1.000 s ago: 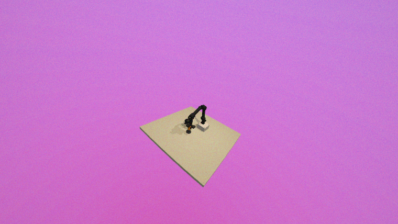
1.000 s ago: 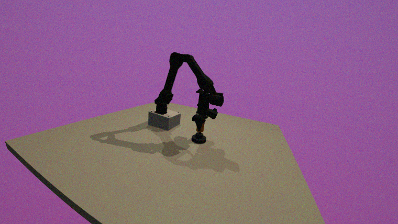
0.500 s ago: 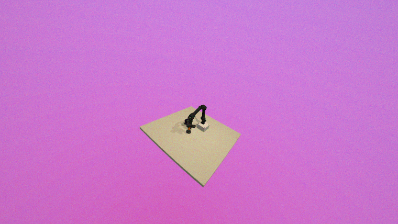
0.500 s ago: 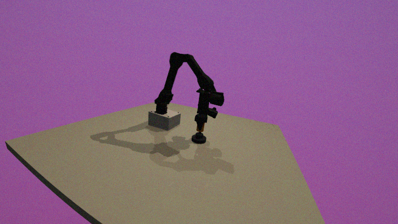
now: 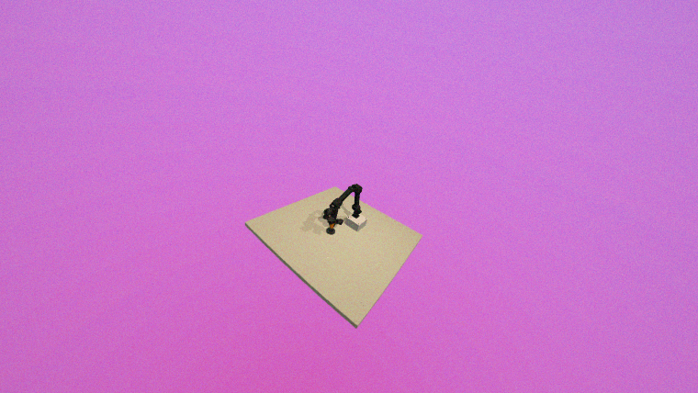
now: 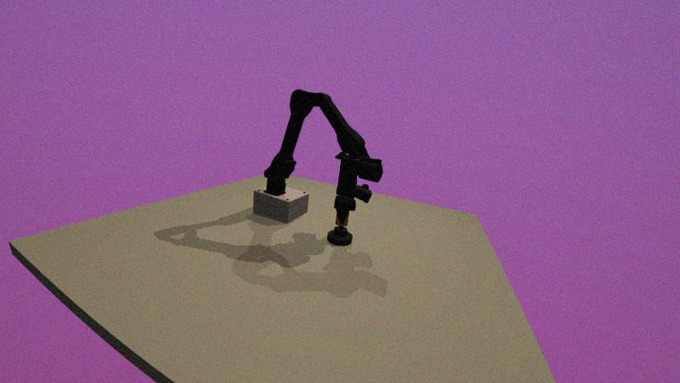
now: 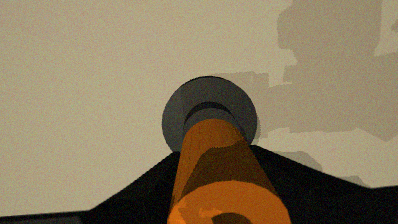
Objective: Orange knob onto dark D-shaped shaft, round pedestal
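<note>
Right now the orange knob is 20 mm above my gripper tip. Also, from my gripper tip: round dark pedestal 40 mm below.
</note>
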